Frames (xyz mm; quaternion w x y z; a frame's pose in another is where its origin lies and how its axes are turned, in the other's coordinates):
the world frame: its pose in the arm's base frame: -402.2 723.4 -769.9 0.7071 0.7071 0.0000 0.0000
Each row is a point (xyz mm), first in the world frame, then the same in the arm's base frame.
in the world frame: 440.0 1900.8 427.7
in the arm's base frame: 37.8 295.7 1130.9
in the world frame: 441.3 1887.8 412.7
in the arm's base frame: 39.1 310.7 1117.9
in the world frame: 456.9 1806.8 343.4
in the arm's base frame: 54.7 380.0 1036.9
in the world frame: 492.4 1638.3 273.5
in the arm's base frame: 90.2 449.9 868.4
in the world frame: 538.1 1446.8 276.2
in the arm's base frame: 135.9 447.2 676.9
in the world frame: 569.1 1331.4 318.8
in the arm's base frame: 166.9 404.6 561.5
